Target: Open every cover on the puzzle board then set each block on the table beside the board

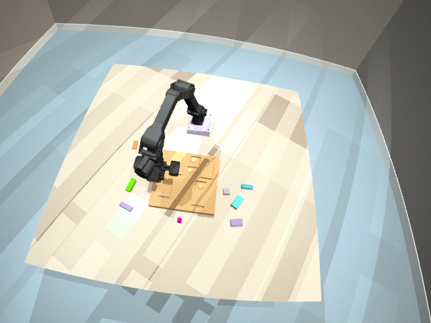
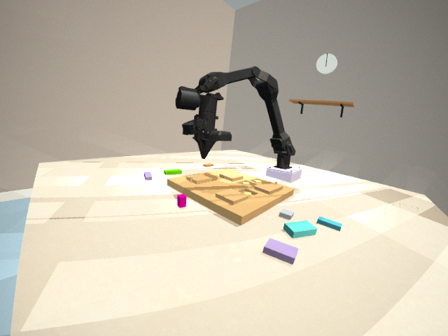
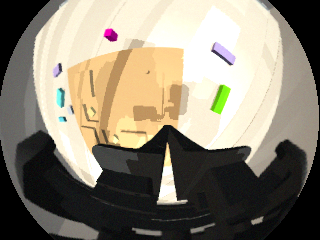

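Now: the tan puzzle board 4 cm behind my gripper tip, 12 cm to the left of it and 6 cm below it. The rest, counted from my gripper tip: green block: 5 cm ahead, 13 cm to the right, 8 cm below; magenta block: 15 cm ahead, 14 cm to the left, 7 cm below; orange block: 16 cm behind, 19 cm to the right, 8 cm below.
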